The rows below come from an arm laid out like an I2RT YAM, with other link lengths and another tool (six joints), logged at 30 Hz.
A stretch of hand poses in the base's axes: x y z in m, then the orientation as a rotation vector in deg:
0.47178 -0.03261 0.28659 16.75 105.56 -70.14
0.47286 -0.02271 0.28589 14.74 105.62 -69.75
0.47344 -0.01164 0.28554 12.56 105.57 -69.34
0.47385 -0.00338 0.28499 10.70 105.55 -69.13
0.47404 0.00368 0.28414 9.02 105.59 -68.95
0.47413 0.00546 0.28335 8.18 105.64 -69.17
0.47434 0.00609 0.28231 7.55 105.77 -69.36
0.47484 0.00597 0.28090 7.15 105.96 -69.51
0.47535 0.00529 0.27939 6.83 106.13 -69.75
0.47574 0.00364 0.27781 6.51 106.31 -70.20
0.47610 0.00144 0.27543 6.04 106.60 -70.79
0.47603 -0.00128 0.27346 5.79 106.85 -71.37
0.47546 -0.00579 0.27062 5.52 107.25 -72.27
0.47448 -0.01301 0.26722 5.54 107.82 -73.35
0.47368 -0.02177 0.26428 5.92 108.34 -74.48
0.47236 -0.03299 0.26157 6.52 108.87 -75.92
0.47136 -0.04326 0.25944 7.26 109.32 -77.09
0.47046 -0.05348 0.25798 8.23 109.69 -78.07
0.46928 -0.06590 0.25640 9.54 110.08 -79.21
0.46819 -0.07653 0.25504 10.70 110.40 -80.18
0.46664 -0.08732 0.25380 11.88 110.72 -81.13
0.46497 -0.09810 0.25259 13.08 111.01 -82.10
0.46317 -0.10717 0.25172 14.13 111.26 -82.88
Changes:
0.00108 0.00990 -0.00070 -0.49 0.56 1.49
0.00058 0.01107 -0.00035 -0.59 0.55 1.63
0.00041 0.00826 -0.00055 -0.57 0.55 1.30
0.00019 0.00706 -0.00085 -0.50 0.56 1.15
0.00009 0.00178 -0.00079 -0.41 0.42 0.39
0.00021 0.00063 -0.00104 -0.29 0.40 0.26
0.00050 -0.00012 -0.00141 -0.15 0.35 0.12
0.00051 -0.00068 -0.00151 -0.18 0.33 0.02
0.00039 -0.00165 -0.00158 -0.30 0.41 -0.10
0.00036 -0.00220 -0.00238 -0.39 0.60 -0.11
-0.00007 -0.00272 -0.00197 -0.32 0.49 -0.23
-0.00057 -0.00451 -0.00284 -0.45 0.72 -0.43
-0.00098 -0.00722 -0.00340 -0.38 0.81 -0.76
-0.00080 -0.00876 -0.00294 -0.31 0.65 -0.99
-0.00132 -0.01122 -0.00271 -0.41 0.69 -1.30
-0.00100 -0.01027 -0.00213 -0.24 0.48 -1.21
-0.00090 -0.01022 -0.00146 -0.09 0.27 -1.23
-0.00118 -0.01242 -0.00158 -0.07 0.23 -1.52
-0.00109 -0.01063 -0.00136 -0.05 0.18 -1.32
-0.00155 -0.01079 -0.00124 -0.03 0.17 -1.32
-0.00167 -0.01078 -0.00121 -0.05 0.16 -1.34
-0.00180 -0.00907 -0.00087 -0.01 0.12 -1.13

